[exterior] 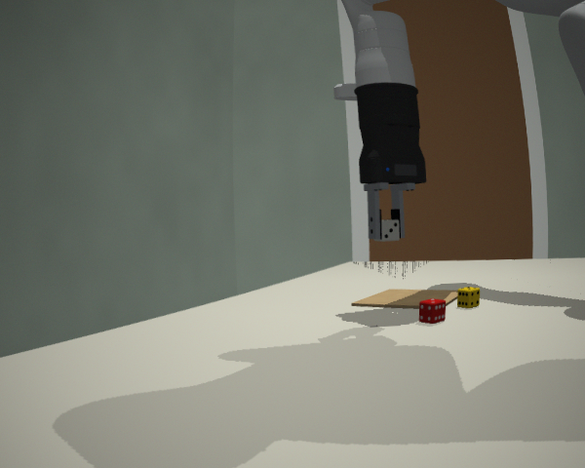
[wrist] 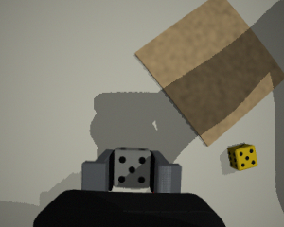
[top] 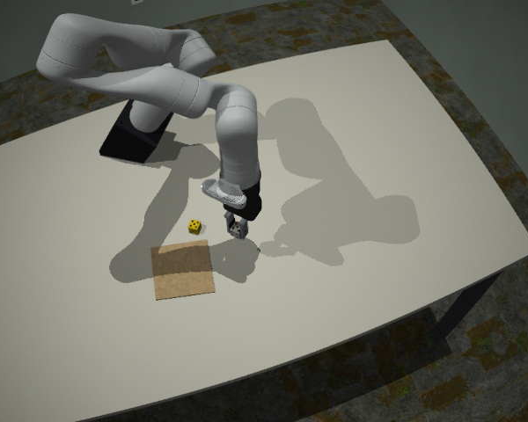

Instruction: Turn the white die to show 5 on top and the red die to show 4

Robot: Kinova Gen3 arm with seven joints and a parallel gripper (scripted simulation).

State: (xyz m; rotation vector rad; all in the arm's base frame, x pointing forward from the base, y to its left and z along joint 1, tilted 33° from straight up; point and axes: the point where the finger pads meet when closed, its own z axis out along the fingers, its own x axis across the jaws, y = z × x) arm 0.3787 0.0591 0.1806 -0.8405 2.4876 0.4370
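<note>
My hand is 140 mm to the left of the brown mat and 110 mm above it. The rest, counted from my hand: red die 60 mm behind, 10 mm to the left, 100 mm below; then white die 10 mm below; then yellow die 100 mm behind, 80 mm to the right, 100 mm below.
</note>
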